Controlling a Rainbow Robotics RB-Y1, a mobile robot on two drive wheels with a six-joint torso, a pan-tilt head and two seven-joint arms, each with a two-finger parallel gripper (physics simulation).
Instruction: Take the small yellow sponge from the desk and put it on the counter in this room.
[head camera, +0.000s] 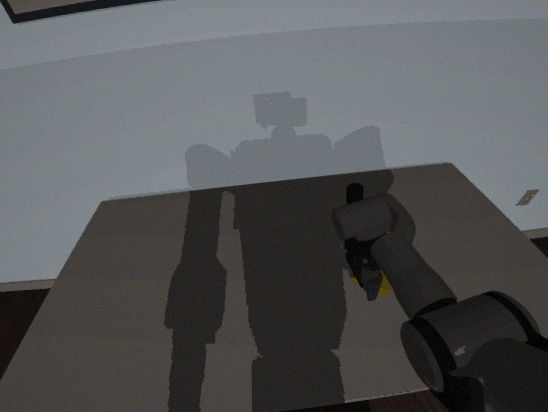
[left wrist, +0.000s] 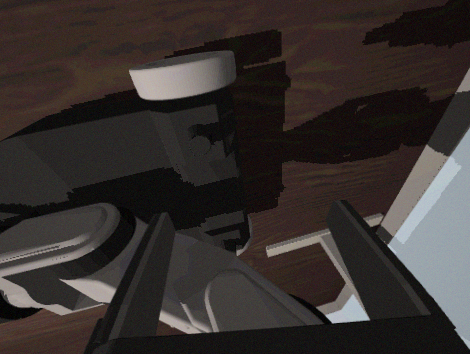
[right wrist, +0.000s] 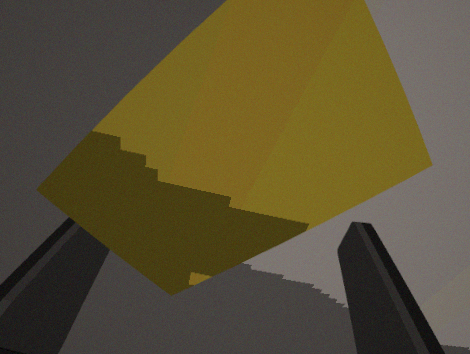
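Note:
The small yellow sponge is at the desk, partly hidden under my right gripper in the head view. In the right wrist view it is large, tilted across the picture, and runs out of the top edge. My right gripper is open and close to the sponge. The sponge hides the tip of one finger, and the other finger stands apart from it; contact cannot be told. My left gripper is open and empty above the floor. The counter does not show.
A pale wall stands behind the desk, with a dark picture frame and a small wall plate. In the left wrist view, my base with a white wheel and pale bars show above the dark wooden floor.

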